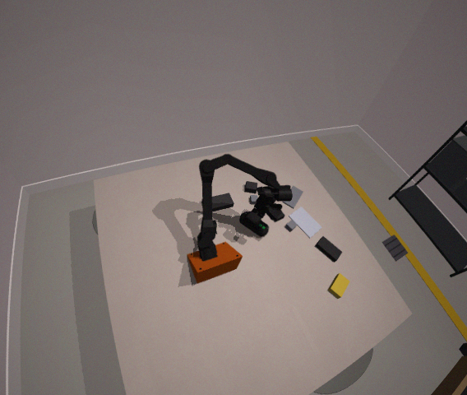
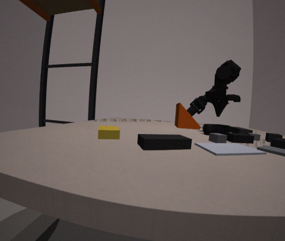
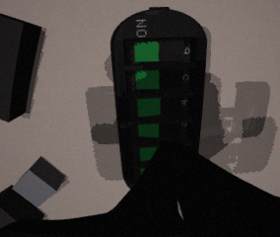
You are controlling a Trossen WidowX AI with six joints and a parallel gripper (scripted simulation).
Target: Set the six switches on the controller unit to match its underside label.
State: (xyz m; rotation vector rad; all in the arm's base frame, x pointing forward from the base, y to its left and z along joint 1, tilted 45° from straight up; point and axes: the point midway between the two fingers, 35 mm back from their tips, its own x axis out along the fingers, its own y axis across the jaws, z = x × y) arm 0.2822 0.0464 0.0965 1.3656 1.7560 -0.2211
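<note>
The small black block lies 150 mm ahead of my gripper tip, 70 mm below it and 30 mm to the left of it. Also, from my gripper tip: small grey block 190 mm ahead, 70 mm to the right, 70 mm below; grey plate 320 mm ahead, 100 mm to the left, 80 mm below; pale flat sheet 290 mm ahead, 80 mm below, 70 mm to the right.
</note>
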